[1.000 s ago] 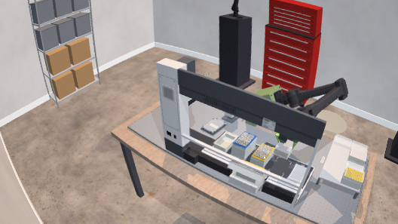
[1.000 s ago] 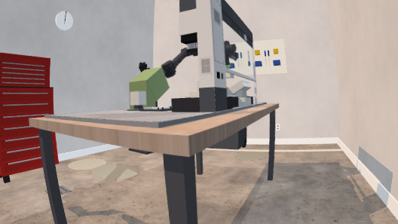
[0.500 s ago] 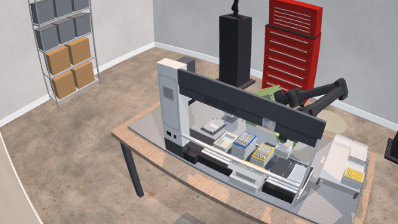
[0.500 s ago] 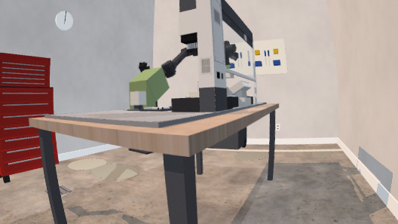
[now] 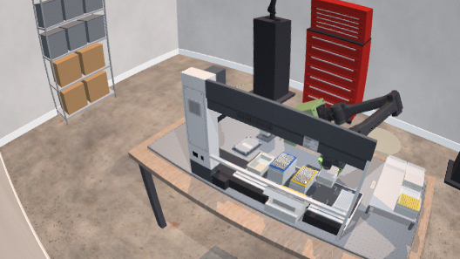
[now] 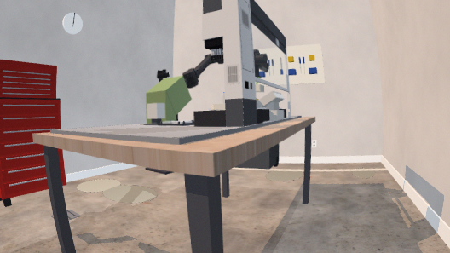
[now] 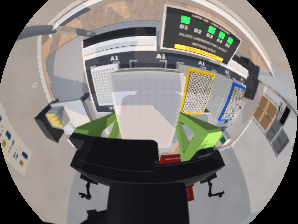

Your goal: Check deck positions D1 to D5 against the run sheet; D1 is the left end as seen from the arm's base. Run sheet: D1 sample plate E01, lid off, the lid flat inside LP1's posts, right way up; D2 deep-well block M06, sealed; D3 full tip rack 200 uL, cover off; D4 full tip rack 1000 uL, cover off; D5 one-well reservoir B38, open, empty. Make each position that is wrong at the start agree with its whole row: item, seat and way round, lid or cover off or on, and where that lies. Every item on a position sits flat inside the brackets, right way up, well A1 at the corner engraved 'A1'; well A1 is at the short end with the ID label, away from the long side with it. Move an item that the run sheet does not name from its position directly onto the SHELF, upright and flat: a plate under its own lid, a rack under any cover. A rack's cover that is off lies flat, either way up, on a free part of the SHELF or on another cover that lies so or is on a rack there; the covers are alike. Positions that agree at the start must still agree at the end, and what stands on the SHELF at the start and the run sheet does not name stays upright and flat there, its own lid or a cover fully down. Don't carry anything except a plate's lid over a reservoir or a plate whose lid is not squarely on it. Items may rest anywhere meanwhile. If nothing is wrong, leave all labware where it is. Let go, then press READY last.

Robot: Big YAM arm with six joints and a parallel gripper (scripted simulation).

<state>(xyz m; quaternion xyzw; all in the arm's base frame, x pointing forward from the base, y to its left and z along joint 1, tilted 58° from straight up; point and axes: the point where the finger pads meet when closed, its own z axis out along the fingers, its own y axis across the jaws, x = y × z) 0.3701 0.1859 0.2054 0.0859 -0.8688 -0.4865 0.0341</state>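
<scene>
My gripper is now 12 cm to the left of the yellow-framed tip rack, 10 cm above it and 2 cm short of it. Also, from my hand: sample plate (14 cm below, 12 cm to the left, 1 cm behind); deep-well block (1 cm below); blue-framed tip rack (24 cm to the right, 7 cm below, 4 cm ahead).
</scene>
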